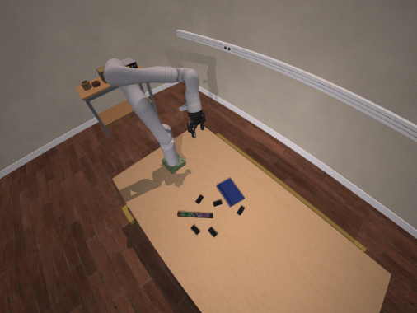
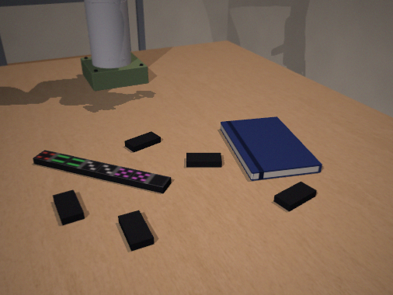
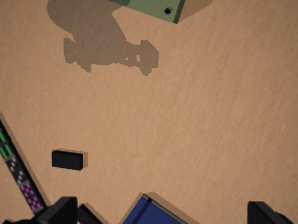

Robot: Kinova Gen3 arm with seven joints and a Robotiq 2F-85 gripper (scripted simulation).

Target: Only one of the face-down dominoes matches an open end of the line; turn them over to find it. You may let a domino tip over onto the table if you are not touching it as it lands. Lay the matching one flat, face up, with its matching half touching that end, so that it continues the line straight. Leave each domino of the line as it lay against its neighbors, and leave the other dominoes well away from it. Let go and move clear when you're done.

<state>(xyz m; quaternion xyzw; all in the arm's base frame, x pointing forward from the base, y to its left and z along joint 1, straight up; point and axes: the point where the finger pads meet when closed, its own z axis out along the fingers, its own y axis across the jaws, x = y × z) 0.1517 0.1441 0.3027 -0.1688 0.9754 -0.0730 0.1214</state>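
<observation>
Now: hand 34 cm above the purple domino, 19 cm short of it and 18 cm to the left of it. The rest, counted from my hand: blue book 34 cm below, 29 cm ahead.
</observation>
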